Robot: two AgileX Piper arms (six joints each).
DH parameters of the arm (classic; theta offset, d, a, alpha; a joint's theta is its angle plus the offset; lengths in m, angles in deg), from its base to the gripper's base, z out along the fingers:
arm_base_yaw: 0 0.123 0 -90
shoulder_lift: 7.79 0 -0.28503 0
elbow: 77.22 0 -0.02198 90
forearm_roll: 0 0.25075 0 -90
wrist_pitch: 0 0 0 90
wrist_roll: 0 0.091 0 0
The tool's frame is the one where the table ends.
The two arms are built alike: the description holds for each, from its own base.
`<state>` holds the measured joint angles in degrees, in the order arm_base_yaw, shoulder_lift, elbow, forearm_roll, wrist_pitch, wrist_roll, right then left.
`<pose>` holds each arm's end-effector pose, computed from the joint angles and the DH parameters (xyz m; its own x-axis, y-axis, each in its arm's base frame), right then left.
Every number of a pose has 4 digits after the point.
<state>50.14 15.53 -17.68 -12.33 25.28 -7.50 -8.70 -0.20 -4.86 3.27 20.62 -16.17</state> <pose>0.0517 0.0489 0.2614 0.0431 -0.4460 -0.8940 -0.7335 0.5934 -0.3314 0.0497 -0.0058 0.2094 -0.2060 -0.1979 -0.9583 0.0873 0.9717 -0.2194</pose>
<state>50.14 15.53 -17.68 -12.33 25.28 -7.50 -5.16 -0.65 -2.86 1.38 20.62 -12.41</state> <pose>0.0517 0.0489 0.2614 0.0431 -0.4460 -0.8940 -0.7335 0.5934 -0.3314 0.0508 -0.0038 0.1981 -0.2208 -0.1737 -0.9597 0.0398 0.9816 -0.1868</pose>
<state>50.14 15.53 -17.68 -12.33 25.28 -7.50 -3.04 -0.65 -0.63 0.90 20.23 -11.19</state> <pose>0.0517 0.0489 0.2614 0.0431 -0.4460 -0.8940 -0.7335 0.5934 -0.3314 0.0523 -0.0023 0.1857 -0.2455 -0.1668 -0.9549 0.0037 0.9849 -0.1730</pose>
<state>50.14 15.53 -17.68 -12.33 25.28 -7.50 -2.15 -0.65 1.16 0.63 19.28 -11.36</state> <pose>0.0517 0.0489 0.2614 0.0431 -0.4460 -0.8940 -0.7335 0.5934 -0.3314 0.0534 -0.0017 0.1767 -0.2571 -0.1773 -0.9500 -0.0143 0.9836 -0.1797</pose>
